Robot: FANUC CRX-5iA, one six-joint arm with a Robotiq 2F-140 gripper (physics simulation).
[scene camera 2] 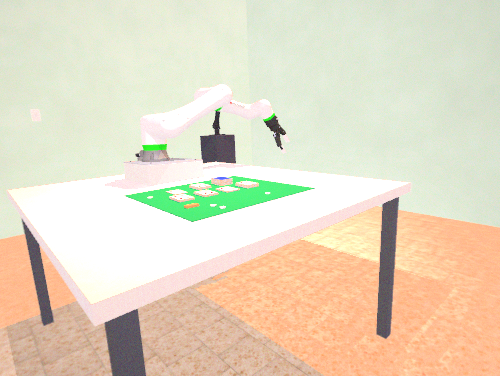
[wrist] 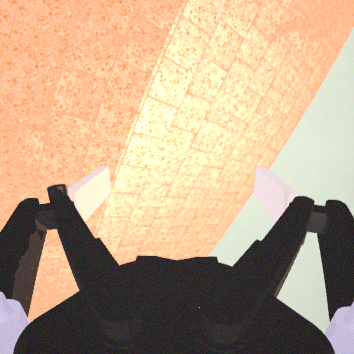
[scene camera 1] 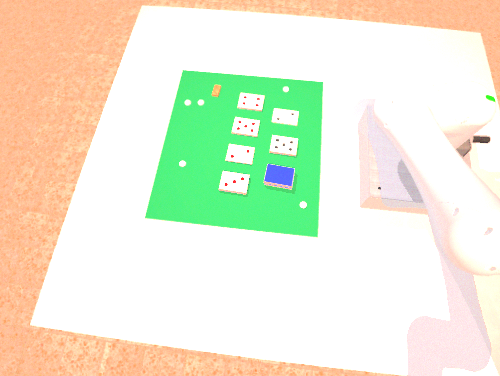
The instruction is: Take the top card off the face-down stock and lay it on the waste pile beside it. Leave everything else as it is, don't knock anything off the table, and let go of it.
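Where they show: gripper, between the fingertips: (scene camera 2: 286, 147) (wrist: 181, 179); arm's base, origin of its link: (scene camera 2: 156, 160).
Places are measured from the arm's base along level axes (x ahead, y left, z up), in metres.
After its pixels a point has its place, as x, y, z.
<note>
The face-down stock (scene camera 1: 279, 175) {0.448, 0.081, -0.069} (scene camera 2: 222, 180) {0.478, 0.055, -0.074} is a blue-topped stack on the green mat (scene camera 1: 200, 205) {0.695, 0.179, -0.096} (scene camera 2: 287, 189) {0.788, 0.140, -0.096}. In the scene camera 1 view, a white pile with black pips (scene camera 1: 284, 145) {0.429, -0.039, -0.086} (scene camera 2: 200, 186) {0.459, -0.060, -0.084} lies above it and a white pile with three red pips (scene camera 1: 234, 182) {0.591, 0.103, -0.082} (scene camera 2: 247, 184) {0.620, 0.074, -0.081} lies to its left; I cannot tell which is the waste pile. My gripper (scene camera 2: 285, 144) {0.145, 1.010, -0.002} (wrist: 181, 179) {0.145, 1.010, -0.002} is open and empty, high up and far from the cards. It is out of sight in the scene camera 1 view. The wrist view shows floor and wall between the fingers.
More face-up piles (scene camera 1: 251, 101) {0.545, -0.221, -0.087} (scene camera 1: 245, 126) {0.563, -0.113, -0.086} (scene camera 1: 240, 154) {0.576, -0.004, -0.090} (scene camera 1: 285, 116) {0.423, -0.163, -0.093} lie on the mat. An orange block (scene camera 1: 216, 90) {0.676, -0.269, -0.088} (scene camera 2: 191, 205) {0.685, -0.278, -0.089} and several small white discs (scene camera 1: 303, 204) {0.371, 0.169, -0.092} (scene camera 1: 182, 163) {0.768, 0.034, -0.092} are there too. The arm's base box (scene camera 2: 162, 172) {0.172, -0.070, -0.042} stands on the white table (scene camera 1: 200, 290) {0.673, 0.437, -0.098} (scene camera 2: 150, 250) {0.911, -0.564, -0.098}.
</note>
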